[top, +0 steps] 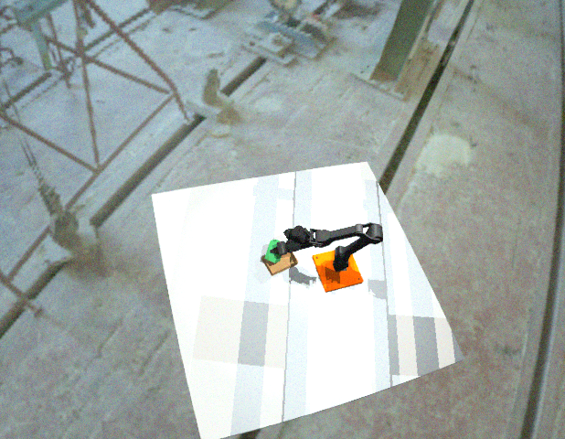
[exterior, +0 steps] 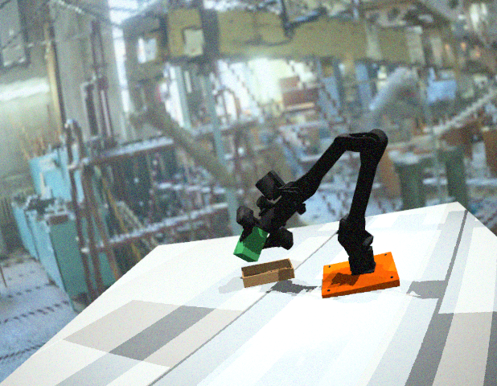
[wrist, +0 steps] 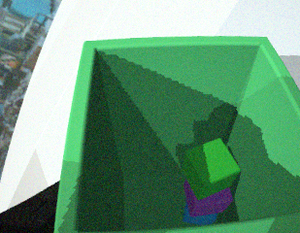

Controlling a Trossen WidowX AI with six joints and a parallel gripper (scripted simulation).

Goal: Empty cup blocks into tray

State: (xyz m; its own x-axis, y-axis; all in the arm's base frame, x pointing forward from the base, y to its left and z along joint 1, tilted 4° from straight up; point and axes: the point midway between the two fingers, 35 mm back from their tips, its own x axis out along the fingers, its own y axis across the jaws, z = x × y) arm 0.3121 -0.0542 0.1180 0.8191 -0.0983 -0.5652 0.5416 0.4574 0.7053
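Now: gripper tip 1 cm past the purple block, 1 cm to the right of it and 2 cm above it. Round my gripper tip: blue block: 1 cm behind, 2 cm to the left, 3 cm below; green square cup: 2 cm to the left, 1 cm below; green block: 1 cm behind, 1 cm to the right, 1 cm below.
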